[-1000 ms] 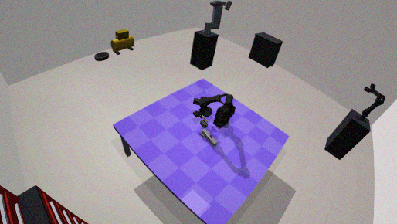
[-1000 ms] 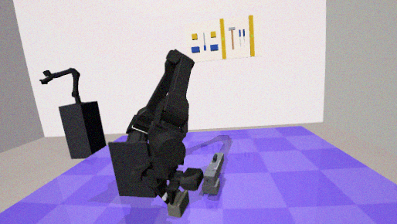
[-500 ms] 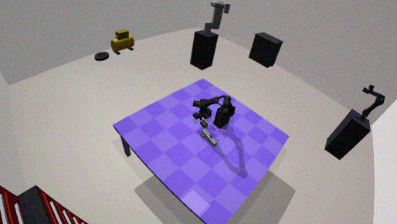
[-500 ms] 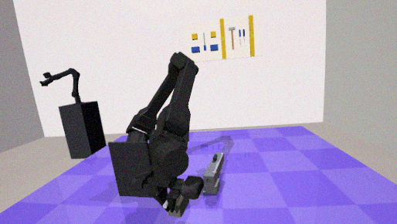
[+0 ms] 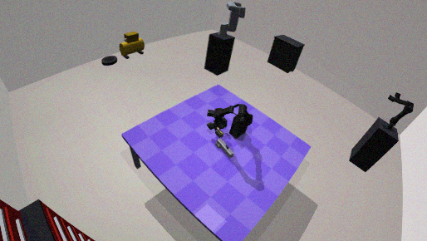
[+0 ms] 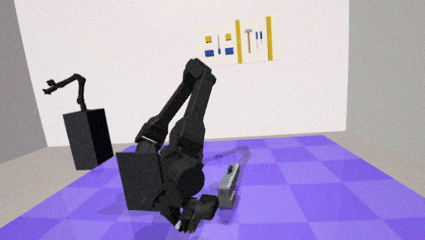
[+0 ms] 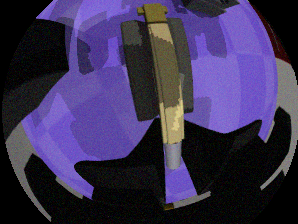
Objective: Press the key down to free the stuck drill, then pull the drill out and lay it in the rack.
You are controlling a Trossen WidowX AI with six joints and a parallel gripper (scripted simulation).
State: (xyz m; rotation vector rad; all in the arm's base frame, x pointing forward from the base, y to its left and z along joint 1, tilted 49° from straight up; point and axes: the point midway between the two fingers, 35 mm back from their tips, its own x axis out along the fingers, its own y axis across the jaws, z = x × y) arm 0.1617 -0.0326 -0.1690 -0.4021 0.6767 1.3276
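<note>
My gripper tip is 1 cm short of the tan drill, 4 cm to the right of it and 3 cm below it. From my gripper tip the other things lie so: grey-green rack 1 cm ahead, 5 cm to the left.
</note>
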